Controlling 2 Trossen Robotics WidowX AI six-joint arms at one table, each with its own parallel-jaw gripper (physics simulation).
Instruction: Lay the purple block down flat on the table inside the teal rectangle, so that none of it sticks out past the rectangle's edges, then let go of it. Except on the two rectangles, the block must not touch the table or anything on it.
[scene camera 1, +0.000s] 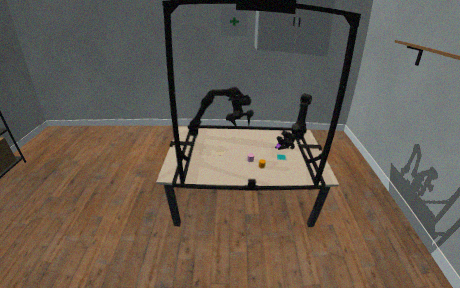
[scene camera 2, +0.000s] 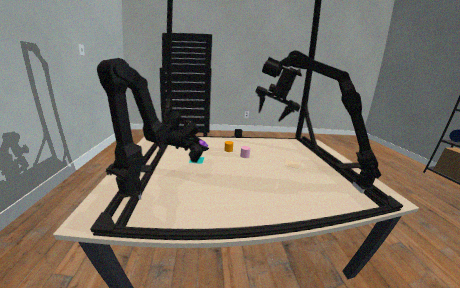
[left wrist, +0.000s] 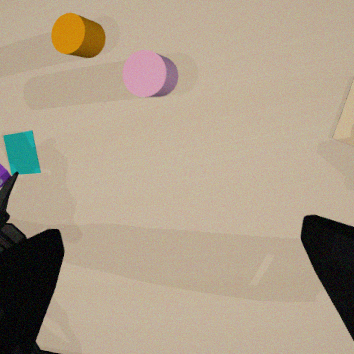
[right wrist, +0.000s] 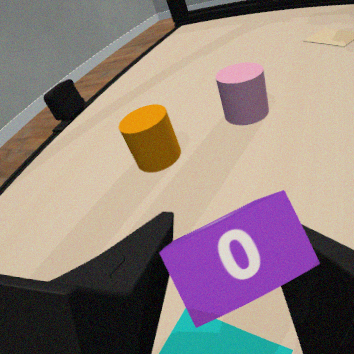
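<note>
The purple block, with a white 0 on the face shown, is held tilted between the fingers of my right gripper. It appears above the table near the teal rectangle. In the right wrist view its lower corner overlaps the rectangle's far edge; its exact height is hard to tell. In the left wrist view a sliver of the block shows at the left edge. My left gripper is open and empty, high above the table.
An orange cylinder and a pink cylinder stand upright near the teal rectangle. A cream rectangle lies farther off. A black frame surrounds the table.
</note>
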